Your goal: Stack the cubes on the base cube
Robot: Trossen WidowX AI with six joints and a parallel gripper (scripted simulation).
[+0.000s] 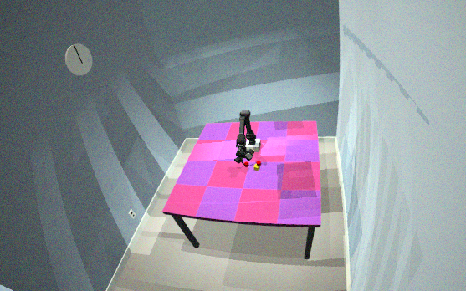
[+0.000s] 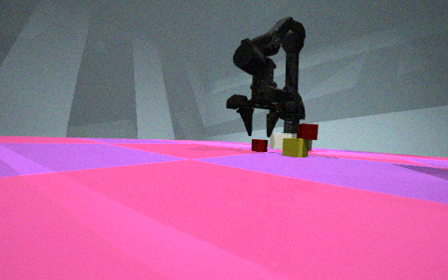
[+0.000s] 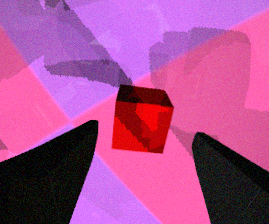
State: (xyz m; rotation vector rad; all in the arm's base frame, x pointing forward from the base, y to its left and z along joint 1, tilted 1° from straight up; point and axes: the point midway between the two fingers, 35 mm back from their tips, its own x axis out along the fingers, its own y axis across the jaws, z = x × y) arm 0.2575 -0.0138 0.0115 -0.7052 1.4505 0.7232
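My gripper tip is 100 mm to the right of the yellow cube, 30 mm short of it and 20 mm above it.
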